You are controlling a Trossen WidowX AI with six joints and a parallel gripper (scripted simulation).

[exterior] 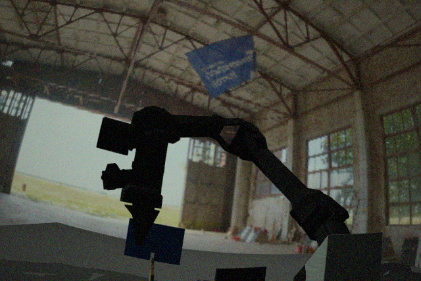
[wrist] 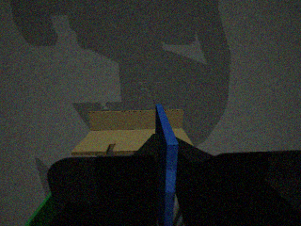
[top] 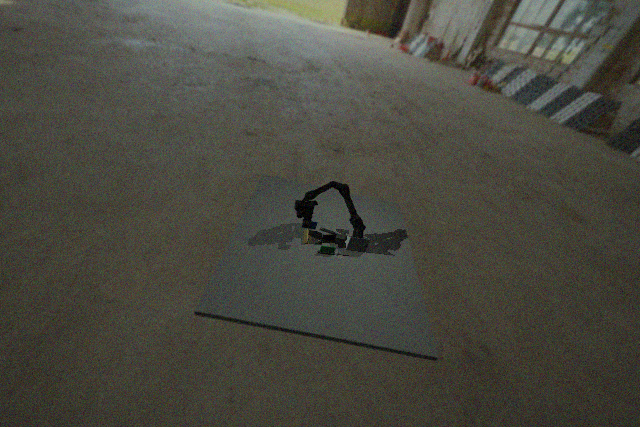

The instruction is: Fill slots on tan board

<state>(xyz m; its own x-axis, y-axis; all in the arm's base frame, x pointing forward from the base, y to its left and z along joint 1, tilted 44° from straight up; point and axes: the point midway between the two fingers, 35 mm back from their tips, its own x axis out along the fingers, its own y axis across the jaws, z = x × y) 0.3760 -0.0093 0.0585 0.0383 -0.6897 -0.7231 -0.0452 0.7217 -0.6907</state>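
Right now my gripper tip is 30 mm past the tan board, 20 mm to the right of it and 60 mm above it. Round my gripper tip: green board: 170 mm behind, 150 mm to the left, 60 mm below; dark flat piece: 180 mm behind, 40 mm to the left, 60 mm below; blue board: 30 mm behind.
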